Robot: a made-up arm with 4 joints.
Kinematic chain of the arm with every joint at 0, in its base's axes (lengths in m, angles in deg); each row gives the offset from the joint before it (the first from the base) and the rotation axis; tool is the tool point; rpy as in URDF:
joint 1: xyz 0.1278 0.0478 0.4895 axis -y
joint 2: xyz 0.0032 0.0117 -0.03 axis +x
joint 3: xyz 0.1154 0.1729 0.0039 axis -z
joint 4: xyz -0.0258 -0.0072 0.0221 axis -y
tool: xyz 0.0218 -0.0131 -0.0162 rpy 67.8 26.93 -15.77
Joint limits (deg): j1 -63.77..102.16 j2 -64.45..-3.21 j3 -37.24..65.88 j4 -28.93..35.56
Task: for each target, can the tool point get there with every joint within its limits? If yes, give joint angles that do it. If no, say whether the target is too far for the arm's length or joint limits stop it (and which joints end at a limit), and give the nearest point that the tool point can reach.
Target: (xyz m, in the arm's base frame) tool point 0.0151 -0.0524 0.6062
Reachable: no: joint limits stop it (at a limit: joint 1, joint 2, joint 4) | nearest point 0.1153 0.2133 0.6095 | short by 0.284 m
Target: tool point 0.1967 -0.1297 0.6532
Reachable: no: joint limits stop it (at a limit: joint 1, joint 2, joint 3, joint 4) | nearest point 0.2619 0.1245 0.6404 | short by 0.263 m
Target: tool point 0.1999 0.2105 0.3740
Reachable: yes | joints -16.30 -27.84 56.29 16.98
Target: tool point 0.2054 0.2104 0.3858
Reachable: yes | joints -26.26 -16.59 6.97 14.22
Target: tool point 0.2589 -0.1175 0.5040
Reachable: no: joint limits stop it (at a limit: joint 2, joint 4) | nearest point 0.3252 0.1248 0.5113 | short by 0.251 m
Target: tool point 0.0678 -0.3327 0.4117
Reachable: no: too far | nearest point 0.0307 0.1248 0.3164 | short by 0.469 m
